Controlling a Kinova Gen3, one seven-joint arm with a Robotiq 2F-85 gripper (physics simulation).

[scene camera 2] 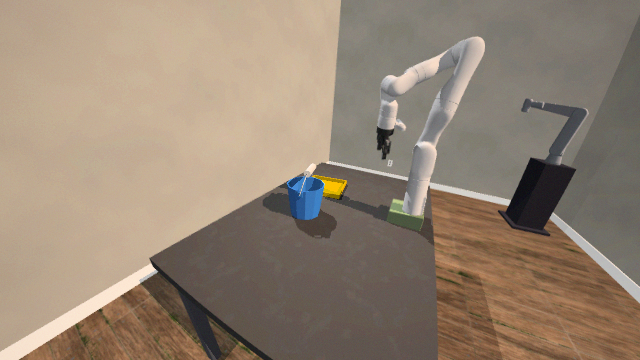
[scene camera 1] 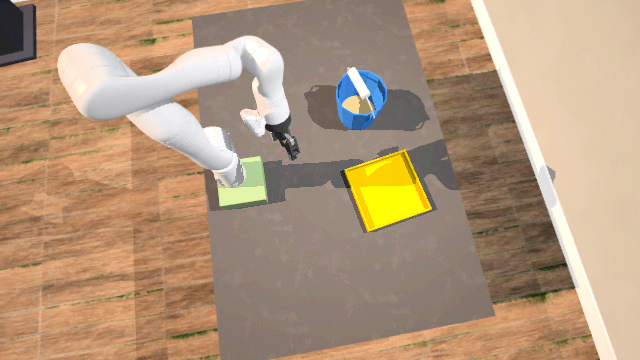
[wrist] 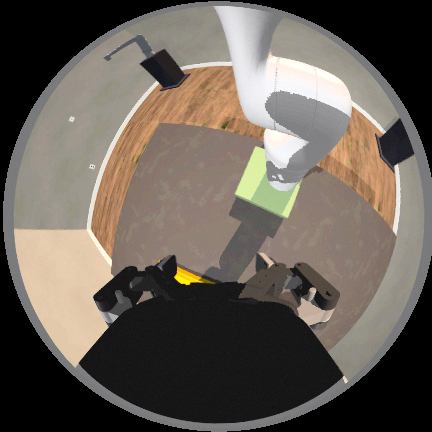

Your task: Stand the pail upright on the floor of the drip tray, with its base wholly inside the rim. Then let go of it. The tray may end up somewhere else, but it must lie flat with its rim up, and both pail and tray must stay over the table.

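Frame: origin at the arm's base, x right, y ahead, z up, level; metres.
Seen in the pictures: gripper, fingertip midpoint: (scene camera 2: 381, 154) (scene camera 1: 284, 148) (wrist: 215, 263); arm's base, link origin: (scene camera 2: 411, 210) (scene camera 1: 232, 175) (wrist: 282, 174).
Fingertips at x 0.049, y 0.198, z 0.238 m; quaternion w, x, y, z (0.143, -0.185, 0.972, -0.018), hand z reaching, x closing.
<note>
Offsets run from my fingertips to a thing's top centre. Level surfaces: height alone.
A blue pail (scene camera 1: 356, 121) (scene camera 2: 305, 202) stands upright on the table, apart from the tray. Its white handle grip @[dx -0.195, dy +0.286, dz -0.060 m] (scene camera 1: 358, 82) (scene camera 2: 310, 170) is raised above the rim, tilted to one side. A yellow drip tray @[dx +0.126, dy +0.319, dz -0.277 m] (scene camera 1: 392, 200) (scene camera 2: 334, 187) lies flat with its rim up; part of it shows in the wrist view (wrist: 187, 276), behind the left finger. My gripper (scene camera 1: 293, 154) (scene camera 2: 384, 154) (wrist: 215, 263) is open and empty, pointing down high above the table, between the arm's base and the pail and tray. The pail does not show in the wrist view.
A light green block (scene camera 1: 243, 196) (scene camera 2: 406, 219) (wrist: 265, 200) carries the arm's base at one long edge of the table @[dz -0.305 m] (scene camera 1: 300, 280) (scene camera 2: 350, 280) (wrist: 175, 200). A beige wall (scene camera 2: 165, 100) rises beyond the opposite edge, behind the pail and tray.
</note>
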